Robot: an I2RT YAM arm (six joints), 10 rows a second.
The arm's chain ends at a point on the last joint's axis. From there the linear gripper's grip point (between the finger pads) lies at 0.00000 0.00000 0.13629 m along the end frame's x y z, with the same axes.
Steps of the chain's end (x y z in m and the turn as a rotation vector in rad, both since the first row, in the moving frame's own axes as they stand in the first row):
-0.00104 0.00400 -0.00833 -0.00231 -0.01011 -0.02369
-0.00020 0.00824 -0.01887 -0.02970 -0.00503 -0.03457
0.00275 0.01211 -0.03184 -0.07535 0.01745 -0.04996
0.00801 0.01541 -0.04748 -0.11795 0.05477 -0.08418
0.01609 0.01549 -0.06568 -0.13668 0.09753 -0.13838
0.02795 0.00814 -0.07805 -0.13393 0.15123 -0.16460
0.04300 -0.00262 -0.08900 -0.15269 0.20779 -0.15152
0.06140 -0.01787 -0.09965 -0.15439 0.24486 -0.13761
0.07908 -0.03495 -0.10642 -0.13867 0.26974 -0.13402
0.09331 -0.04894 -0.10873 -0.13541 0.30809 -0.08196
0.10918 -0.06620 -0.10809 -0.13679 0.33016 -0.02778
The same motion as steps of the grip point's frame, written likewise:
-0.00241 0.00433 -0.00834 -0.00231 -0.01011 -0.02369
-0.00082 0.01230 -0.01893 -0.02970 -0.00503 -0.03457
0.00538 0.02231 -0.03225 -0.07535 0.01745 -0.04996
0.01612 0.03111 -0.04863 -0.11795 0.05477 -0.08418
0.03056 0.03306 -0.06759 -0.13668 0.09753 -0.13838
0.04982 0.02450 -0.08082 -0.13393 0.15123 -0.16460
0.07246 0.01575 -0.09350 -0.15269 0.20779 -0.15152
0.09564 0.00054 -0.10531 -0.15439 0.24486 -0.13761
0.11643 -0.01884 -0.11263 -0.13867 0.26974 -0.13402
0.13521 -0.03256 -0.11637 -0.13541 0.30809 -0.08196
0.15348 -0.04857 -0.11670 -0.13679 0.33016 -0.02778

